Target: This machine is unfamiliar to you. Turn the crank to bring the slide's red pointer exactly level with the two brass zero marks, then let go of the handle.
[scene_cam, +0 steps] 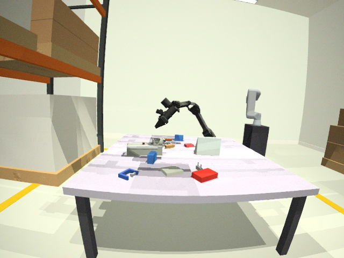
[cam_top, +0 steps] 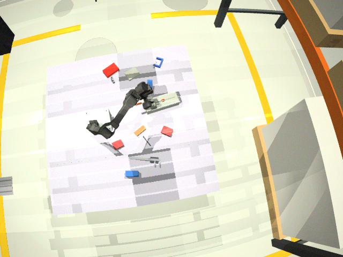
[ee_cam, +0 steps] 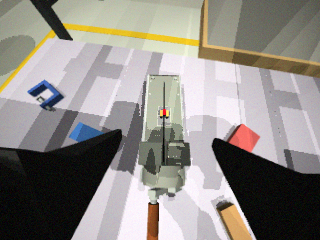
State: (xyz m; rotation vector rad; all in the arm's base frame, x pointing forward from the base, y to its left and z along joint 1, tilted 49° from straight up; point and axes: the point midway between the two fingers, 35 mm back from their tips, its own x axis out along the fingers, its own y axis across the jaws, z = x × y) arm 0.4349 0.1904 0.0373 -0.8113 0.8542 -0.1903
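The crank lies 80 mm behind my gripper tip, 10 mm to the right of it and 100 mm below it. From my gripper tip the other things lie so: red pointer: 80 mm ahead, 20 mm to the left, 120 mm below; then orange-brown crank handle: 100 mm behind, 10 mm to the right, 90 mm below; then brown block: 110 mm behind, 180 mm to the right, 190 mm below.
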